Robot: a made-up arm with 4 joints.
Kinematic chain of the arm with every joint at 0, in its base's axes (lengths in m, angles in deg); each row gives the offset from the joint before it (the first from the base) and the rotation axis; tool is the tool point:
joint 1: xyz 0 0 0.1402 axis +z
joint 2: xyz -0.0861 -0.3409 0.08 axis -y
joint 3: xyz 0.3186 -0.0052 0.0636 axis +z
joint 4: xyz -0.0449 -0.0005 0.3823 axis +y
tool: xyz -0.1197 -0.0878 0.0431
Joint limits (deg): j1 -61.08..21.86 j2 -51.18..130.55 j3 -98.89..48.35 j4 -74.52..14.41
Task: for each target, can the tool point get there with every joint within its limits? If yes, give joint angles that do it. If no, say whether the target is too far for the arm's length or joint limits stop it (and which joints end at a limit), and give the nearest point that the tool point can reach.
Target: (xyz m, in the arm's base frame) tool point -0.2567 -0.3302 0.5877
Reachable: yes | joints -7.83 43.10 -28.12 -66.98
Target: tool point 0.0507 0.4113 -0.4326
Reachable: no: joint limits stop it (at a limit: joint 1, joint 2) | nearest point -0.4627 0.3860 0.0465 | short by 0.703 m
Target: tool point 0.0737 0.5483 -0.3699
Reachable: no: joint limits stop it (at a limit: joint 1, joint 2) | nearest point -0.4552 0.4146 0.0601 | short by 0.695 m
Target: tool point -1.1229 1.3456 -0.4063
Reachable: no: too far | nearest point -0.7738 0.3316 0.1002 | short by 1.186 m
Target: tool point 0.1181 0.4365 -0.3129
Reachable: no: joint limits stop it (at a limit: joint 1, joint 2) | nearest point -0.4464 0.3944 0.0676 | short by 0.682 m
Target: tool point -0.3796 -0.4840 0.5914
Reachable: yes | joints -0.22 61.25 19.00 -25.06
